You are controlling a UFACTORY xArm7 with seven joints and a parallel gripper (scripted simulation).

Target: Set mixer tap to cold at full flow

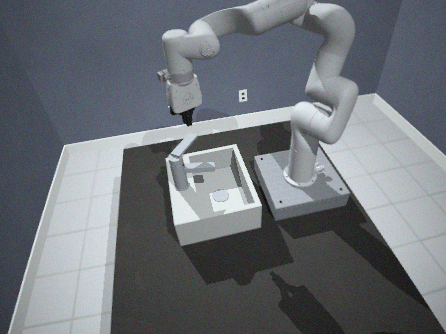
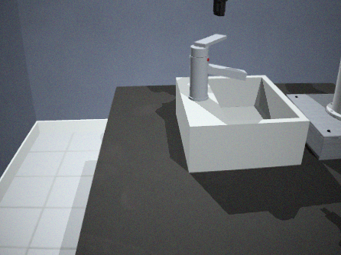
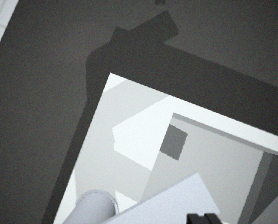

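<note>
My hand is 3 cm short of the flat lever, 3 cm to the right of it and 8 cm above it. The rest, counted from my hand: white sink basin 5 cm behind, 7 cm to the left, 31 cm below; grey mixer tap 4 cm ahead, 5 cm to the left, 13 cm below.
</note>
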